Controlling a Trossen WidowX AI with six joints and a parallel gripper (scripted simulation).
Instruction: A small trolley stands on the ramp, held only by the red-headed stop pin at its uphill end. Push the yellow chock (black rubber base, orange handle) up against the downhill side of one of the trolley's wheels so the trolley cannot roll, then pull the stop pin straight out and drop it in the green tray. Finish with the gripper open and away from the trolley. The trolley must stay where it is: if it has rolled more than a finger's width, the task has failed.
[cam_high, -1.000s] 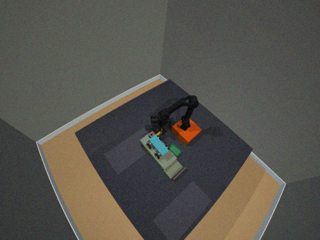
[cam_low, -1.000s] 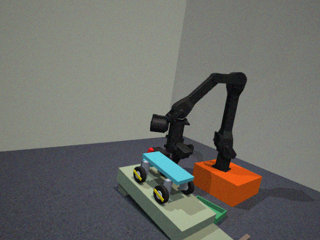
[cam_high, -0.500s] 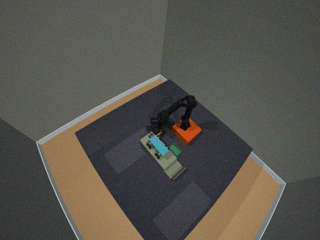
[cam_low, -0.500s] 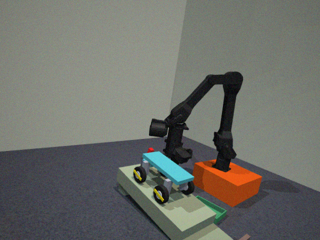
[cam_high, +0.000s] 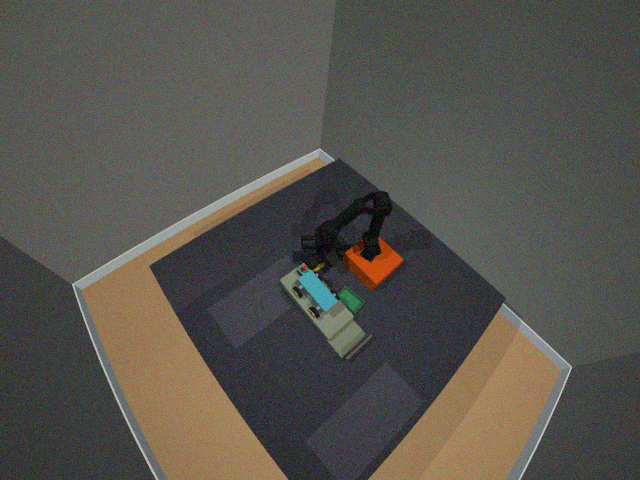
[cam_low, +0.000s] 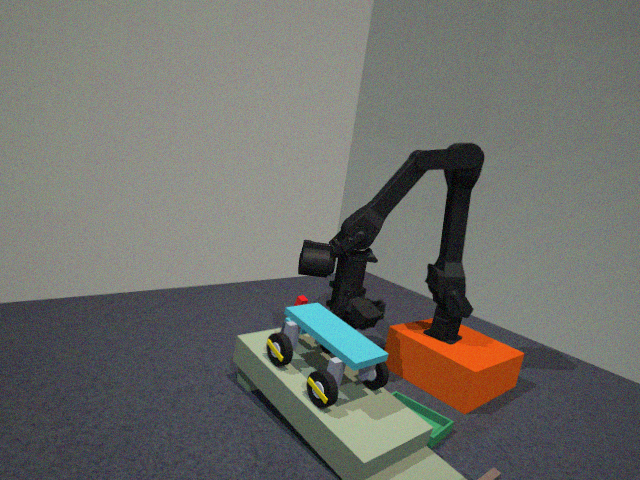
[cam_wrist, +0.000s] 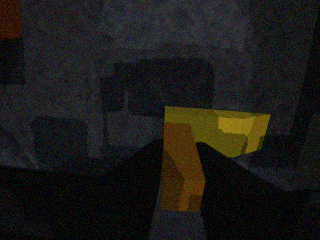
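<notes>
My gripper tip is 21 cm to the right of the green tray, 6 cm short of it and 4 cm above it. Round my gripper tip: red-headed stop pin 13 cm ahead, 10 cm above, 1 cm to the right; trolley 17 cm ahead, 10 cm to the left, 9 cm above; yellow chock 2 cm ahead, 1 cm below.
</notes>
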